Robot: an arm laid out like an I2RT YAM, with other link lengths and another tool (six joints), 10 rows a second.
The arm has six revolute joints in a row. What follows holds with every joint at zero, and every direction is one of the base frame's. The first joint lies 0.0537 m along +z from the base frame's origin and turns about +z. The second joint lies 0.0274 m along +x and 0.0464 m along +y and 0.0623 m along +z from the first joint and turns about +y. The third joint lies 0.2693 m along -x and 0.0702 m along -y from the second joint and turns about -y. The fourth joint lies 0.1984 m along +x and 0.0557 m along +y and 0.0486 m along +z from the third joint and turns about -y. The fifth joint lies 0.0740 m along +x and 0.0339 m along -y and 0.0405 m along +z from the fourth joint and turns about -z. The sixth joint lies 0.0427 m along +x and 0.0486 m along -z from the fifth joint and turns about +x. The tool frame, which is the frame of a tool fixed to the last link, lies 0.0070 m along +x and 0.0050 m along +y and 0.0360 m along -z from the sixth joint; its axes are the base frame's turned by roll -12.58, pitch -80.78 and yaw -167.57 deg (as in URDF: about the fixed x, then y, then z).
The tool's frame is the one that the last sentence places.
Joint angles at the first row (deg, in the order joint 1, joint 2, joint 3, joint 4, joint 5, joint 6):
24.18, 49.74, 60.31, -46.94, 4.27, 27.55
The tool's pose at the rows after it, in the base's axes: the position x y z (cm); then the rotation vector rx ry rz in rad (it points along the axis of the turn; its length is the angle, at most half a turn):
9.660, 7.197, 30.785, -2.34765, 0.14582, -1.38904
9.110, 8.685, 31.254, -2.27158, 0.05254, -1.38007
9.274, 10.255, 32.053, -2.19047, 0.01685, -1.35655
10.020, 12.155, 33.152, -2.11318, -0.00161, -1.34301
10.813, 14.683, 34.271, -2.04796, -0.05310, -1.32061
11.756, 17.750, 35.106, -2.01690, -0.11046, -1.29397
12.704, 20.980, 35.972, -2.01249, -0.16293, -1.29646
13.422, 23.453, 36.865, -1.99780, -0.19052, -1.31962
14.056, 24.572, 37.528, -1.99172, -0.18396, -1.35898
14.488, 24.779, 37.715, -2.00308, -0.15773, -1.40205
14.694, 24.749, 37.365, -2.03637, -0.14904, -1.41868
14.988, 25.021, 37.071, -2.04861, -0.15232, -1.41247
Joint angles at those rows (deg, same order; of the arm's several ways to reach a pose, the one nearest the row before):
29.26, 48.93, 60.80, -44.97, 4.98, 29.28
37.06, 48.97, 60.93, -42.37, 7.20, 30.98
41.49, 50.63, 61.82, -38.67, 7.22, 33.01
44.60, 53.91, 63.75, -34.17, 7.11, 34.57
48.45, 58.72, 66.74, -29.89, 7.07, 35.09
52.14, 65.17, 71.00, -26.92, 7.46, 35.09
55.57, 72.36, 77.38, -26.28, 9.54, 34.28
57.78, 77.73, 83.24, -26.06, 11.62, 33.41
58.37, 80.51, 86.96, -26.26, 13.76, 32.77
58.35, 81.39, 88.23, -26.59, 16.29, 32.58
58.26, 81.84, 88.36, -27.66, 17.82, 32.53
58.00, 82.70, 88.53, -27.64, 17.54, 32.53

